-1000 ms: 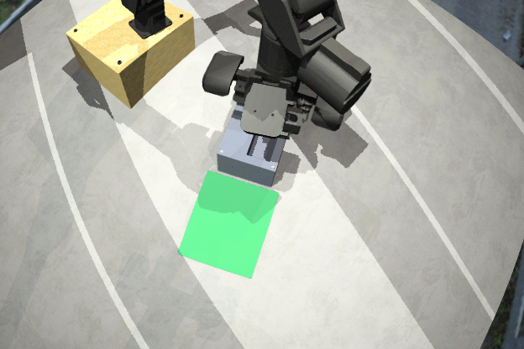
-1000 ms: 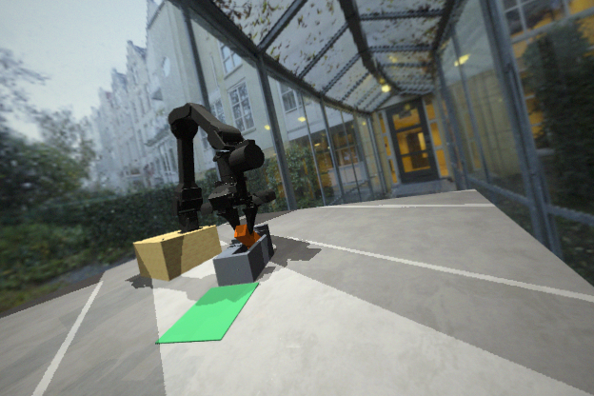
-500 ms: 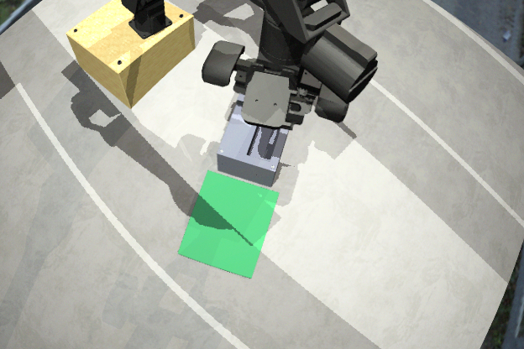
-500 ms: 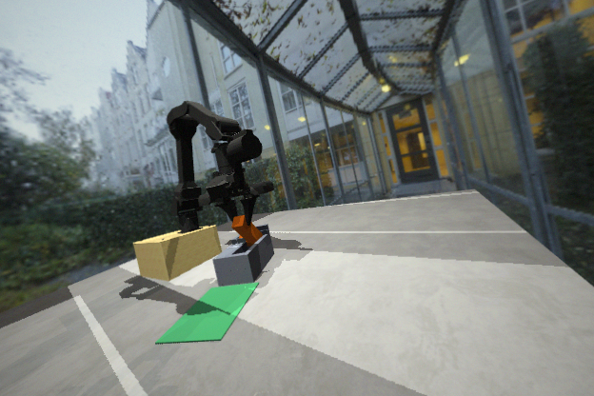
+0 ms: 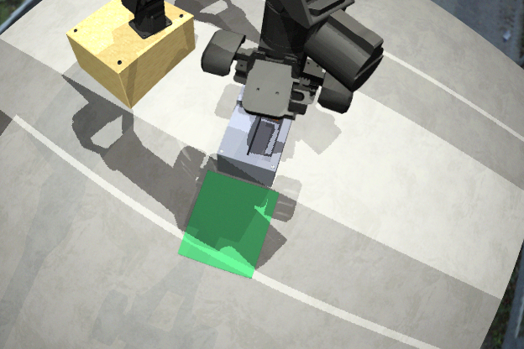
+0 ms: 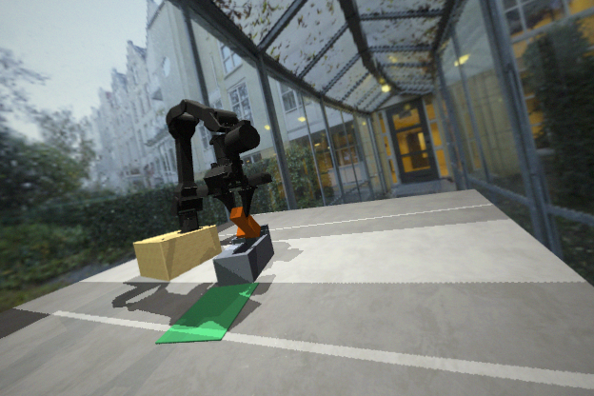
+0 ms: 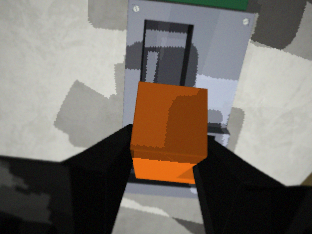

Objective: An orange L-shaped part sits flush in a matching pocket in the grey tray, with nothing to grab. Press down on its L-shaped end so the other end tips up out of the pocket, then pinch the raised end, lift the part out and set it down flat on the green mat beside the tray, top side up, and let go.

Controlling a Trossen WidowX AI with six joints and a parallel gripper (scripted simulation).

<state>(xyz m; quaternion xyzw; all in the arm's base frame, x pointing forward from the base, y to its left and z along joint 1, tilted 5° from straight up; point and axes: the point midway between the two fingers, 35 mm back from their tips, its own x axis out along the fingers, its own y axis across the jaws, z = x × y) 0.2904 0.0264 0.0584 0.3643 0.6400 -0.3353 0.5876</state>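
Right now my gripper tip is 60 mm short of the green mat, 130 mm to the left of it and 150 mm above it. The rest, counted from my gripper tip: orange L-shaped part (30 mm behind, 20 mm to the left, 30 mm below).
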